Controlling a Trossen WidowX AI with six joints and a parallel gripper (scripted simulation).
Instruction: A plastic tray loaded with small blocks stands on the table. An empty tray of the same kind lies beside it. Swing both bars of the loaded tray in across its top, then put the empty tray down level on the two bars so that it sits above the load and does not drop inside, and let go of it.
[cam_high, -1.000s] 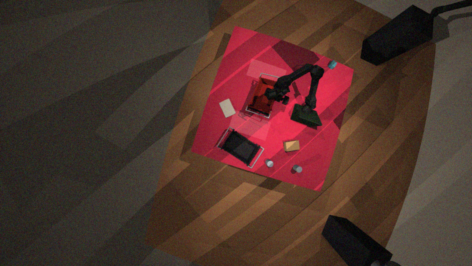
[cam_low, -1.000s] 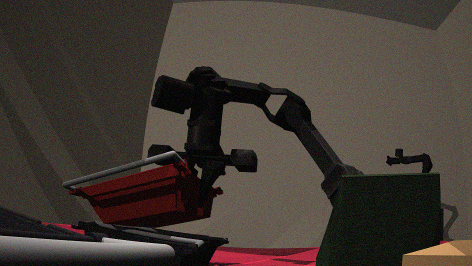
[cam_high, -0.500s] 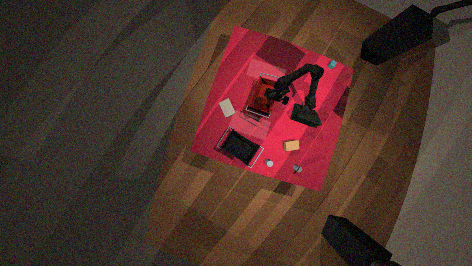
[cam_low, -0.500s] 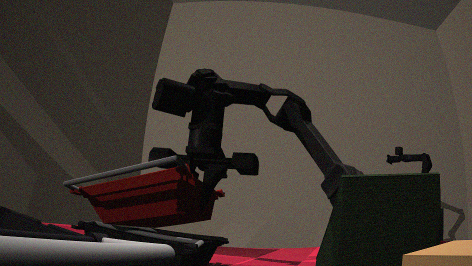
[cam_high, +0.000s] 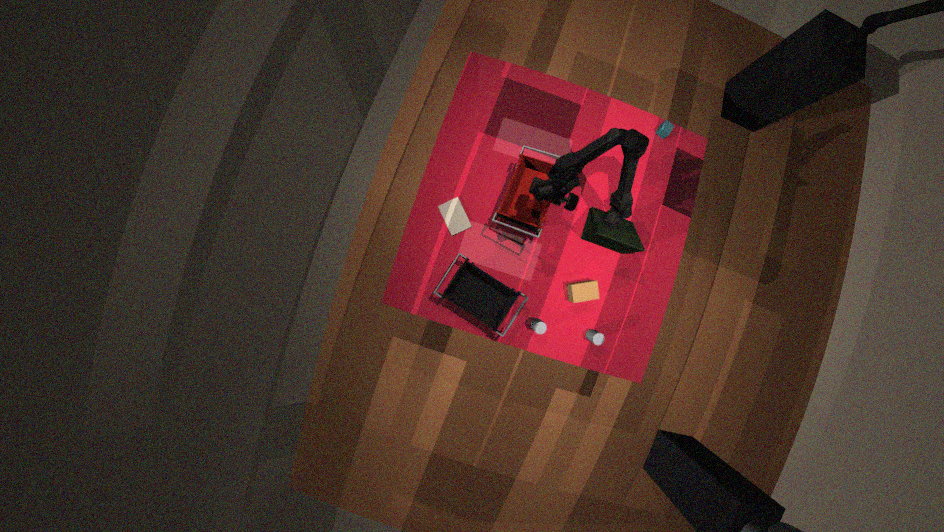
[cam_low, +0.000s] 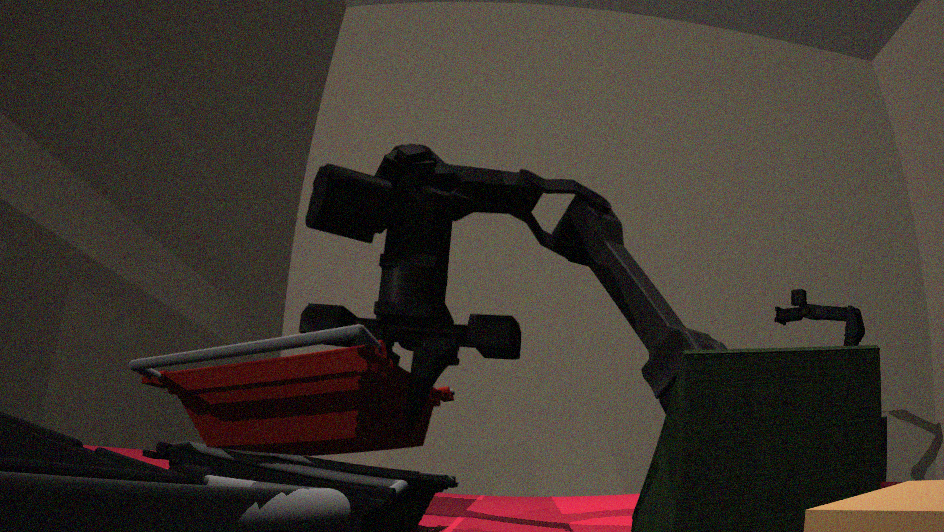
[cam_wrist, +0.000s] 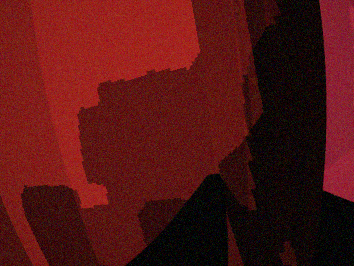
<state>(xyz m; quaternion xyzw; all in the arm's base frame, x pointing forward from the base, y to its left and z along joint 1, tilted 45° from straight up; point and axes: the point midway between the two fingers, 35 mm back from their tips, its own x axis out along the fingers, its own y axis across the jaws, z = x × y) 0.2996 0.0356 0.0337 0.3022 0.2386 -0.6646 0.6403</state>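
Right now the red tray is 8 cm ahead of my gripper tip, 2 cm above it and 1 cm to the right of it. Also, from my gripper tip: teal block 57 cm to the right, 49 cm behind, 8 cm below; white block 36 cm ahead, 16 cm to the left, 10 cm below; tan box 31 cm to the left, 29 cm behind, 8 cm below.
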